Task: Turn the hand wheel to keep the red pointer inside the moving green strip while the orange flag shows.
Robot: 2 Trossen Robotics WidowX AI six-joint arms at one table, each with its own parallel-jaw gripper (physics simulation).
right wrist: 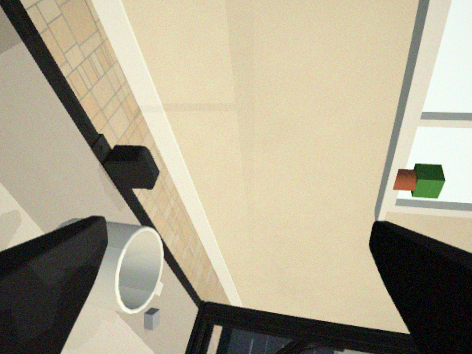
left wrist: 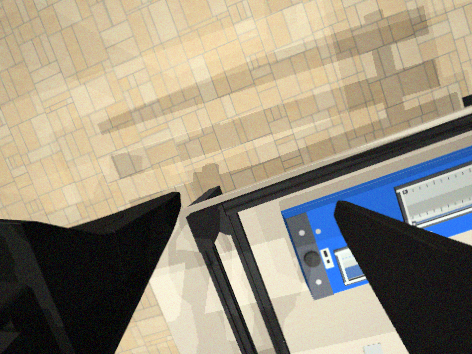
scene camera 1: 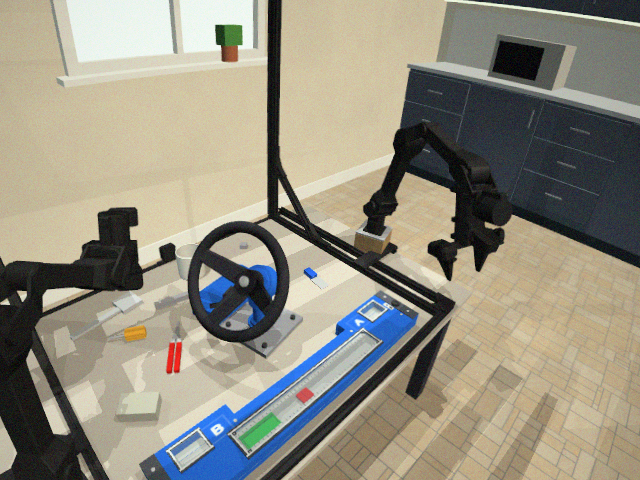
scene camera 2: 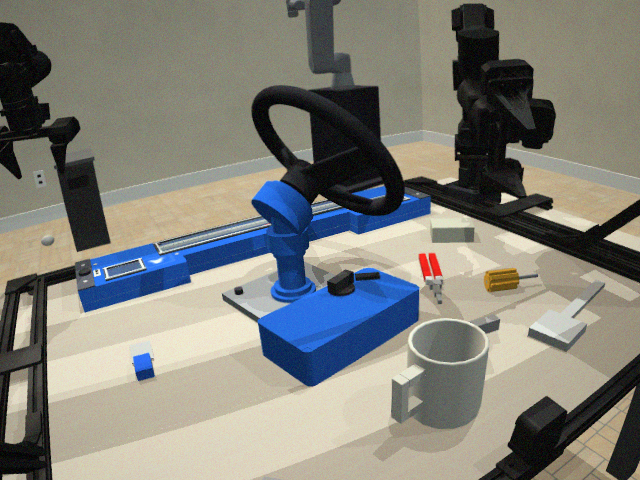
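Pixels of known places: left gripper, between the fingertips: point(left wrist: 257, 203) point(scene camera 1: 463, 275) point(scene camera 2: 41, 176); right gripper, between the fingertips: point(right wrist: 241, 231) point(scene camera 1: 131, 240) point(scene camera 2: 527, 165); left arm's base, origin of its link: point(scene camera 1: 374, 229); right arm's base, origin of its link: point(scene camera 2: 472, 184).
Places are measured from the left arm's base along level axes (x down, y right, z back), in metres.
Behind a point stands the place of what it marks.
The black hand wheel point(scene camera 1: 244, 281) {x -0.109, y 0.130, z -0.555 m} point(scene camera 2: 310, 100) {x -0.216, y 0.192, z -0.503 m} stands tilted on its blue post. In the blue gauge housing point(scene camera 1: 289, 373) {x 0.041, y -0.028, z -0.621 m}, the red pointer point(scene camera 1: 305, 395) {x 0.041, y -0.086, z -0.653 m} lies outside the green strip point(scene camera 1: 261, 430) {x 0.041, y -0.049, z -0.765 m}, a short gap to its upper right, toward A. Window A point(scene camera 1: 372, 310) {x 0.040, y -0.120, z -0.337 m} point(scene camera 2: 124, 268) {x 0.041, y -0.126, z -0.342 m} and window B point(scene camera 1: 189, 448) {x 0.041, y 0.046, z -0.863 m} look pale, with no orange showing. My left gripper point(scene camera 1: 464, 273) {x -0.120, y -0.313, z -0.282 m} point(scene camera 2: 40, 174) {x -0.120, y -0.313, z -0.282 m} point(left wrist: 257, 203) {x -0.120, y -0.313, z -0.282 m} is open and empty, beyond the table corner near A, away from the wheel. My right gripper point(scene camera 2: 528, 161) {x -0.141, y 0.432, z -0.607 m} point(right wrist: 241, 231) {x -0.141, y 0.432, z -0.607 m} is open and empty, apart from the wheel; its fingers are unclear in scene camera 1.
A grey mug point(scene camera 1: 184, 263) {x 0.013, y 0.417, z -0.466 m} point(scene camera 2: 447, 392) {x 0.028, y 0.452, z -0.394 m} point(right wrist: 112, 255) {x 0.004, y 0.434, z -0.468 m} stands behind the wheel near a blue box point(scene camera 2: 336, 335). Red pliers point(scene camera 1: 173, 356) {x 0.075, y 0.247, z -0.699 m}, an orange screwdriver point(scene camera 1: 135, 333) {x 0.053, y 0.362, z -0.708 m}, a pale block point(scene camera 1: 138, 406) {x 0.051, y 0.200, z -0.847 m} and a blue-ended stick point(scene camera 1: 310, 272) {x 0.066, y 0.113, z -0.249 m} lie around. A black post point(scene camera 1: 273, 103) {x -0.361, y 0.398, z -0.018 m} rises behind.
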